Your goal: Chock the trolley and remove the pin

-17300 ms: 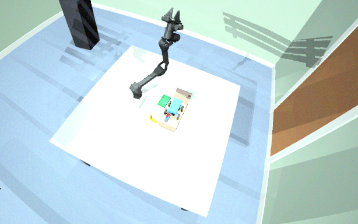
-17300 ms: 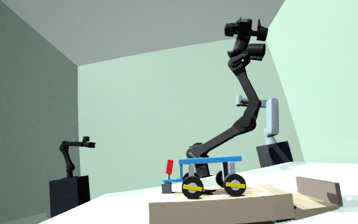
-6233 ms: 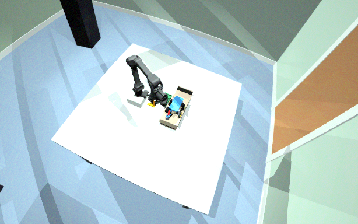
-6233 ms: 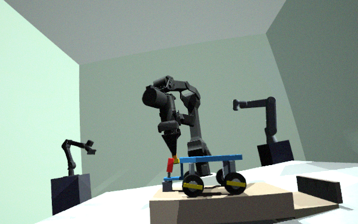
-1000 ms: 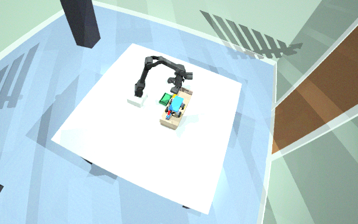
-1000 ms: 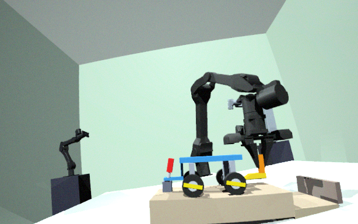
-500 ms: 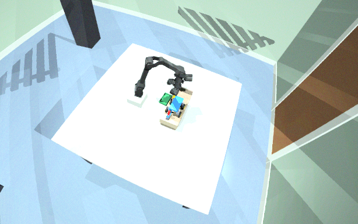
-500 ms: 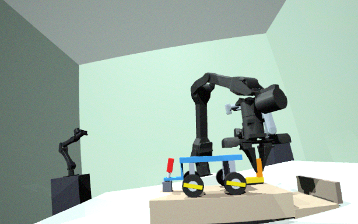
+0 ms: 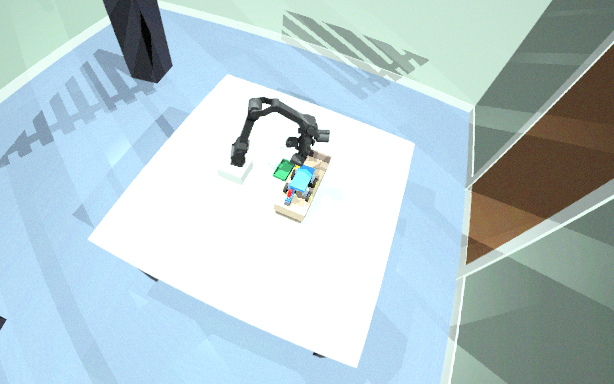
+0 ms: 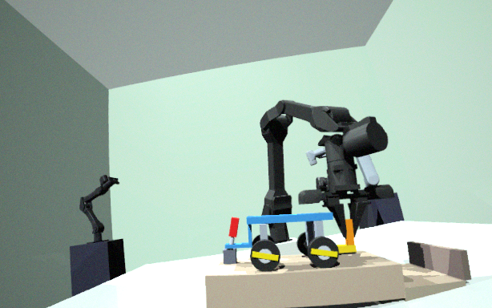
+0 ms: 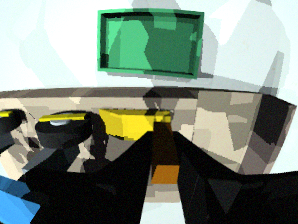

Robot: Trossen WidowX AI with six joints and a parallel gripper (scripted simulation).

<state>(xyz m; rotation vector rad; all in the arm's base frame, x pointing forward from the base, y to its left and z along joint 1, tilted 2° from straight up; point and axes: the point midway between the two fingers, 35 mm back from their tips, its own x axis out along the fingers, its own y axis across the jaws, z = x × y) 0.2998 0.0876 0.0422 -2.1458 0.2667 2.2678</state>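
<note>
Now: gripper tip 230 mm to the left of the red-headed stop pin, 40 mm below it and 10 mm short of it. From my gripper tip the other things lie so: trolley: 130 mm to the right, 40 mm ahead, 20 mm above; yellow chock: 20 mm to the right, 10 mm below; dark end wall: 130 mm to the left, 70 mm ahead, 60 mm below.
</note>
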